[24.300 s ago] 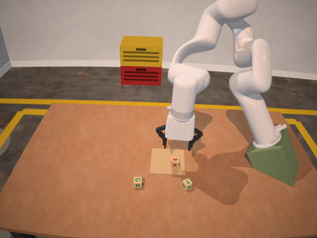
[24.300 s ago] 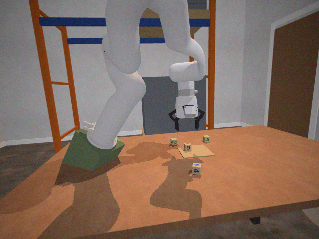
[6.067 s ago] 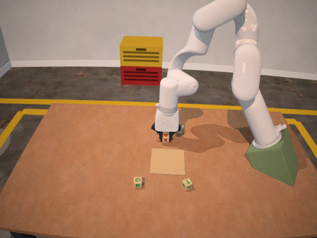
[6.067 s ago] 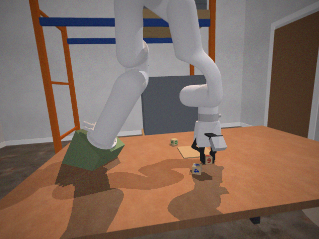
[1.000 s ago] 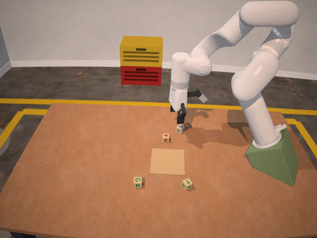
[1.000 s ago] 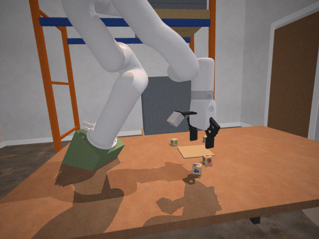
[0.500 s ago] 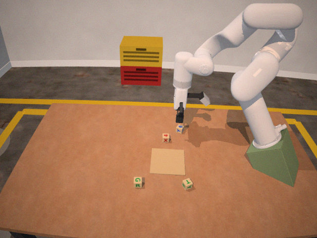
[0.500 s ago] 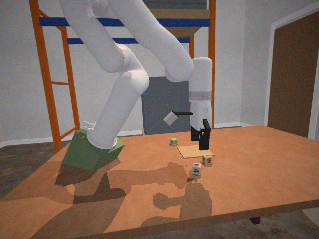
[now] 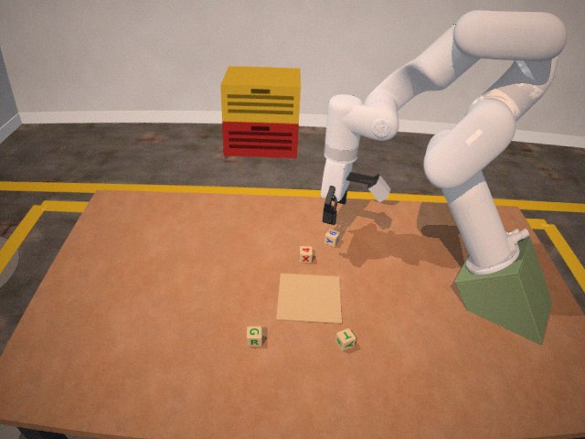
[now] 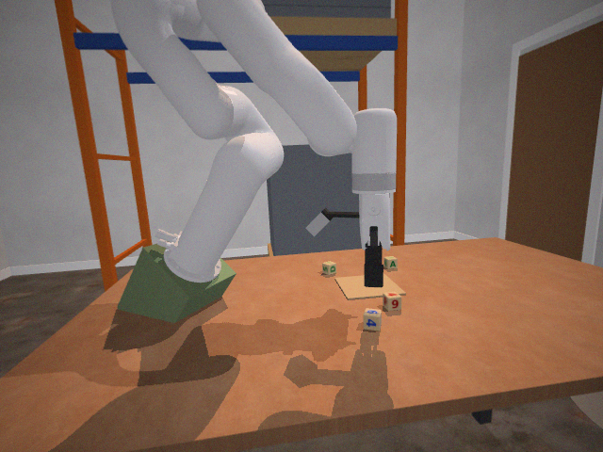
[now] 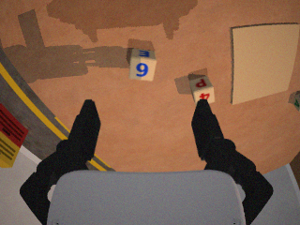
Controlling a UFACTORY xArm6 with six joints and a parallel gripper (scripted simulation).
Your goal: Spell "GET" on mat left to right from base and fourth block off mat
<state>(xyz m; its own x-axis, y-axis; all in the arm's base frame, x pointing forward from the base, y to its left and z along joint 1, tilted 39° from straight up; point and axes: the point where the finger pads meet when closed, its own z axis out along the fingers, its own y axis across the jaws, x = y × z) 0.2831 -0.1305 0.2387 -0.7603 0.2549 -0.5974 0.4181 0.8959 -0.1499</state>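
Now: the e block 90 mm below my hand. Round my hand: tan mat (180 mm to the left, 110 mm below, 90 mm ahead); then t block (320 mm to the left, 90 mm below, 40 mm ahead); then red-lettered block (90 mm below, 80 mm ahead, 50 mm to the left).
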